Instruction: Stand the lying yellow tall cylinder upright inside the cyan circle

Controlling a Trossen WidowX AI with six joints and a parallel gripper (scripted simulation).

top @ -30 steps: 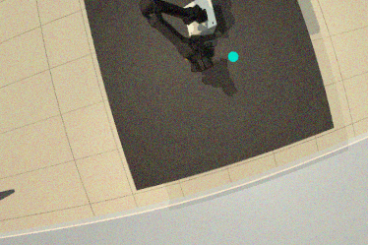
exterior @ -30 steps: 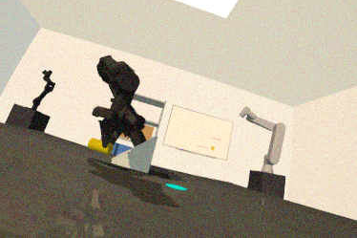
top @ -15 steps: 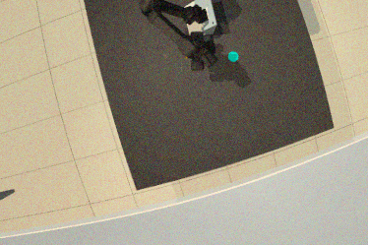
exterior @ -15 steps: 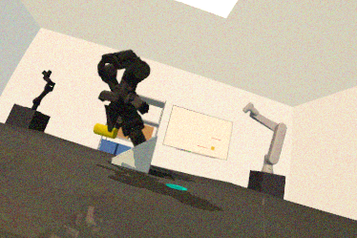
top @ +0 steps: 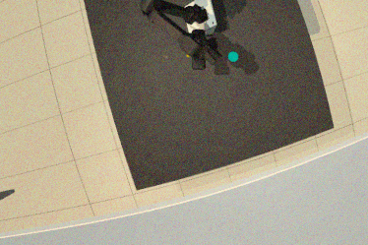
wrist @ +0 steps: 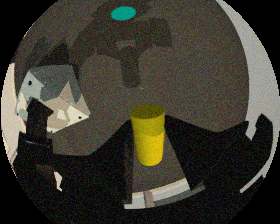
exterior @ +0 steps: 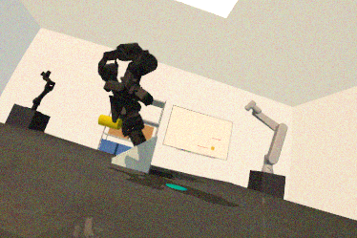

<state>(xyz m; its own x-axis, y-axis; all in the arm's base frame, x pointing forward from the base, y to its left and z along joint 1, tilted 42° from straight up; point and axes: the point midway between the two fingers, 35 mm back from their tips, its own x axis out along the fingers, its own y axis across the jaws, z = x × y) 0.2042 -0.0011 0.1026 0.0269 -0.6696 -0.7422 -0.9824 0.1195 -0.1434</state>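
My gripper tip is now 220 mm to the right of the cyan circle, 130 mm above it and 30 mm short of it. Also, from my gripper tip: yellow tall cylinder 20 mm to the right.
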